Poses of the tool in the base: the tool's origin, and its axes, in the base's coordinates. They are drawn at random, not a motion.
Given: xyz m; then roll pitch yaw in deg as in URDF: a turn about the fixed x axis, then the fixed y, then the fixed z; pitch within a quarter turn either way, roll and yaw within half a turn.
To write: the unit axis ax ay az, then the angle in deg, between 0 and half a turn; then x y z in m. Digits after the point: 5 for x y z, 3 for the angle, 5 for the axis.
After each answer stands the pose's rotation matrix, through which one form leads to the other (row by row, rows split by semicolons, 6 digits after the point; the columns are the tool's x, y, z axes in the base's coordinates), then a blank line. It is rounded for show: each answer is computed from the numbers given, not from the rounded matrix.
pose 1, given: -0.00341 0.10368 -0.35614 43.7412 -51.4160 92.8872
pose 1, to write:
0.58872 -0.03845 0.80742 125.345 -0.00341 0.10368 -0.35614
-0.031414 -0.694330 0.718971; 0.622870 -0.576170 -0.529208; 0.781695 0.431201 0.450577

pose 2, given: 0.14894 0.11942 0.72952 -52.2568 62.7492 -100.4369
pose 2, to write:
0.15916 0.78894 -0.59350 96.378 0.14894 0.11942 0.72952
-0.082947 0.729345 0.679099; -0.450311 0.580477 -0.678429; -0.889011 -0.362079 0.280283

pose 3, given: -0.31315 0.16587 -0.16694 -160.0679 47.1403 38.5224
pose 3, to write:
-0.87521 -0.23251 0.42420 177.728 -0.31315 0.16587 -0.16694
0.532169 0.390005 -0.751460; 0.423646 -0.891137 -0.162480; -0.733022 -0.231886 -0.639459

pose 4, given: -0.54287 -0.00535 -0.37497 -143.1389 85.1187 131.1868
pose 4, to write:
0.55394 0.62786 -0.54676 121.569 -0.54287 -0.00535 -0.37497
-0.056034 0.995719 0.073515; 0.064037 0.077063 -0.994968; -0.996373 -0.051045 -0.068081

